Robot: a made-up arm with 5 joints.
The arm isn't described. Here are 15 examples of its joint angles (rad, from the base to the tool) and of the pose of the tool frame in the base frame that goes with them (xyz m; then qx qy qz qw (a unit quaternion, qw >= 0)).
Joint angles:
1: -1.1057 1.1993 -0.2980 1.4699 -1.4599
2: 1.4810 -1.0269 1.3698 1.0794 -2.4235
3: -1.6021 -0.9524 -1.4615 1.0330 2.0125
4: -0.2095 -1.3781 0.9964 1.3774 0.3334
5: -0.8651 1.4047 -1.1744 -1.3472 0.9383
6: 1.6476 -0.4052 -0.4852 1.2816 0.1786
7: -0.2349 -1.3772 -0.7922 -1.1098 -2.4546
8: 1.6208 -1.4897 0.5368 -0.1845 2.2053
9: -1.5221 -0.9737 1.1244 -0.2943 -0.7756
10: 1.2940 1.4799 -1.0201 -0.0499 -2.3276
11: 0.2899 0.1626 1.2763 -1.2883 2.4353
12: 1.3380 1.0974 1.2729 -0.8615 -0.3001
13: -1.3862 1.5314 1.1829 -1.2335 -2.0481
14: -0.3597 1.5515 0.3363 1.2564 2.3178
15: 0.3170 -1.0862 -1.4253 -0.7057 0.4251
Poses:
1: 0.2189 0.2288 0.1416 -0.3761 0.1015 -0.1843 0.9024
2: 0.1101 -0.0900 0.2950 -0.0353 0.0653 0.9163 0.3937
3: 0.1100 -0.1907 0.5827 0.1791 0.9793 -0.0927 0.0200
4: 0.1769 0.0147 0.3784 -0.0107 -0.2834 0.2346 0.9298
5: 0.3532 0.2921 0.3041 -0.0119 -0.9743 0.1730 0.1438
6: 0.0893 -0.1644 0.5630 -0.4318 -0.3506 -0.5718 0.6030
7: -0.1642 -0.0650 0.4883 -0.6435 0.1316 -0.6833 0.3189
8: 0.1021 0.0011 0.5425 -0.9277 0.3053 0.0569 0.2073
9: 0.1116 0.1550 0.4028 0.6970 -0.2927 0.2238 0.6151
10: 0.2117 -0.3863 0.1748 -0.2825 0.4700 0.8072 0.2185
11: 0.2810 -0.0541 0.2637 -0.6344 -0.1502 0.6571 0.3784
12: 0.1194 -0.0735 0.1443 -0.0147 -0.0273 -0.7465 0.6646
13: 0.1119 0.0422 0.1220 0.0443 0.0076 -0.3475 0.9366
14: 0.1779 0.0271 0.0944 0.5779 0.4091 0.6831 0.1791
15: -0.1724 0.0893 0.4890 0.2310 0.6394 0.0218 0.7330
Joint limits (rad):
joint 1: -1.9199..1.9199
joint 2: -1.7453..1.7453
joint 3: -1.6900..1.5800
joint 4: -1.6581..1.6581
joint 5: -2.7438..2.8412
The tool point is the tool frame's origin. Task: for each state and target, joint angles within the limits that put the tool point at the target. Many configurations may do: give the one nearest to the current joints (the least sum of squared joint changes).
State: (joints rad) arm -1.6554 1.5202 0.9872 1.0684 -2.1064
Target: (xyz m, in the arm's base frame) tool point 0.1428 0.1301 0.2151
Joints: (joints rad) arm -1.2813 0.6047 0.7525 1.4633 -2.1064
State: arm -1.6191 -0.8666 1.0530 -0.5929 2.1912
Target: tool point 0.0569 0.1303 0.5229
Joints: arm -1.9181 -0.8692 0.6026 -0.6395 2.1912
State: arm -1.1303 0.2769 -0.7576 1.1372 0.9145
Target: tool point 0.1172 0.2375 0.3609
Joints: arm -1.5153 0.0708 0.1072 1.5795 0.9145
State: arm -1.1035 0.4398 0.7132 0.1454 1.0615
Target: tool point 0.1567 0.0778 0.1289
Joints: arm -0.9772 1.0212 0.9366 0.1690 1.0615
